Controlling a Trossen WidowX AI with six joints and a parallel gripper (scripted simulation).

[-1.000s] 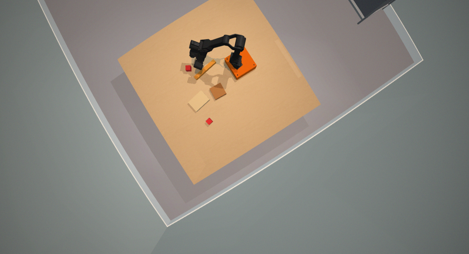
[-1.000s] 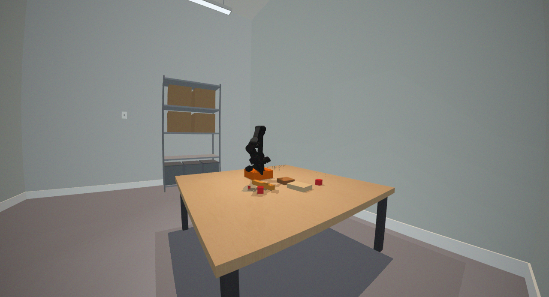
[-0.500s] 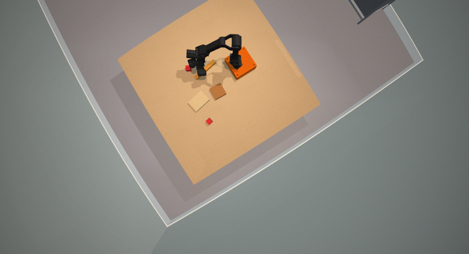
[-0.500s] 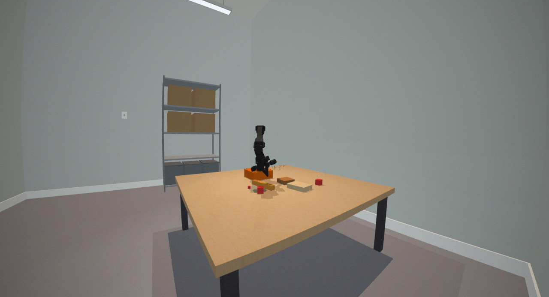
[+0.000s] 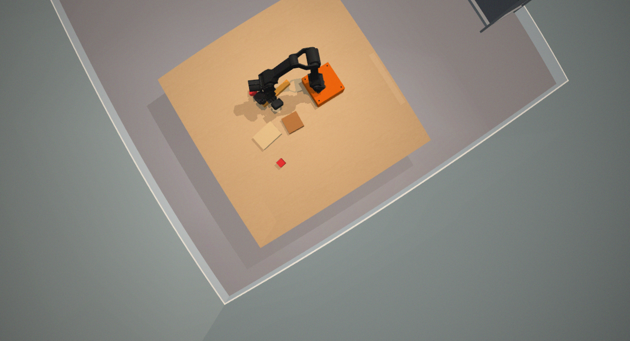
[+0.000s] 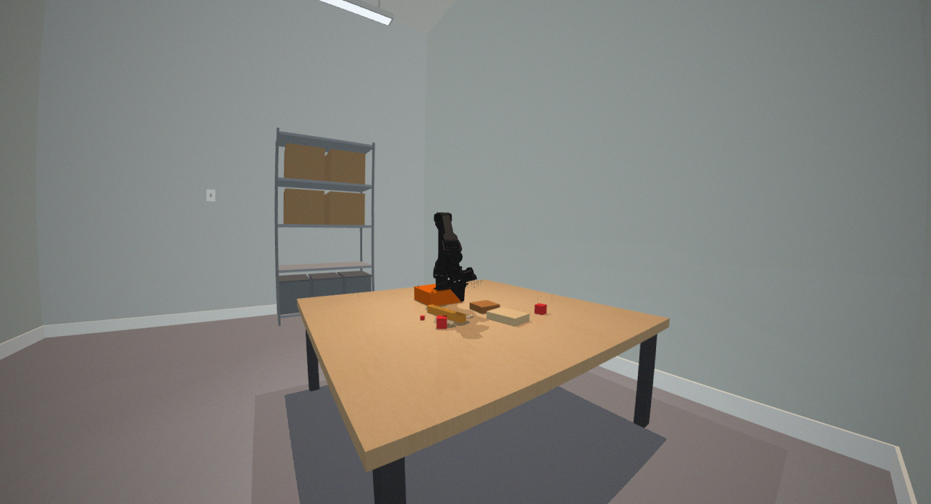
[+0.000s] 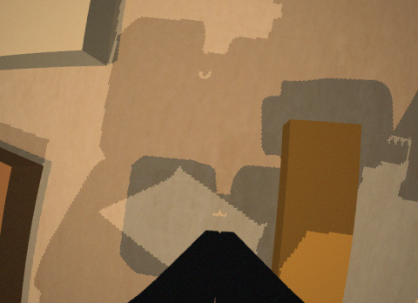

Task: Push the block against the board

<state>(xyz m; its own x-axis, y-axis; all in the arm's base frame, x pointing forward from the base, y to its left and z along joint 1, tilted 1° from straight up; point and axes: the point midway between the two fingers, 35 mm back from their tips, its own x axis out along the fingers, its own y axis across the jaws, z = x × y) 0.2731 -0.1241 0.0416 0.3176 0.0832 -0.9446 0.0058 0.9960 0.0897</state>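
Now: gripper tip 3 cm past the brown square block, 17 cm to the right of it and 6 cm above it. From my gripper tip the other things lie so: tiny red cube (10 cm behind, 14 cm to the right, 7 cm below); then pale slab (14 cm ahead, 12 cm to the left, 6 cm below); then long orange board (7 cm behind, 4 cm to the right, 6 cm below).
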